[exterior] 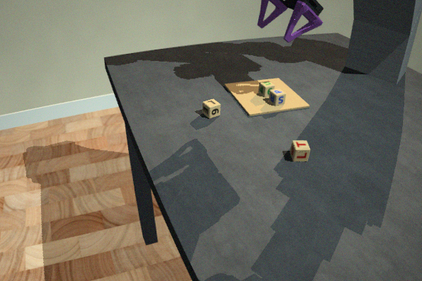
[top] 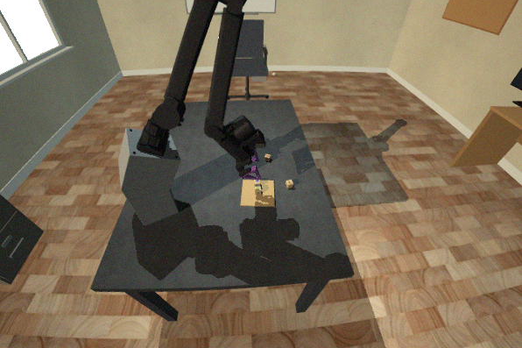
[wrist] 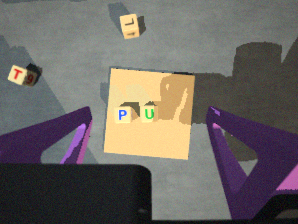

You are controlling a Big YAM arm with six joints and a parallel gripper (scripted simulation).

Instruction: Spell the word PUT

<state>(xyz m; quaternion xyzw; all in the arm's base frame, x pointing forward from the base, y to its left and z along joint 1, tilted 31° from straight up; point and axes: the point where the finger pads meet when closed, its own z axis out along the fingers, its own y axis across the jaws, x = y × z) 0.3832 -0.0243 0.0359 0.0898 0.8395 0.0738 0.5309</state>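
The T block is 8 cm ahead of my hand, 20 cm to the left of it and 14 cm below it. The rest, counted from my hand: mat: 15 cm below.
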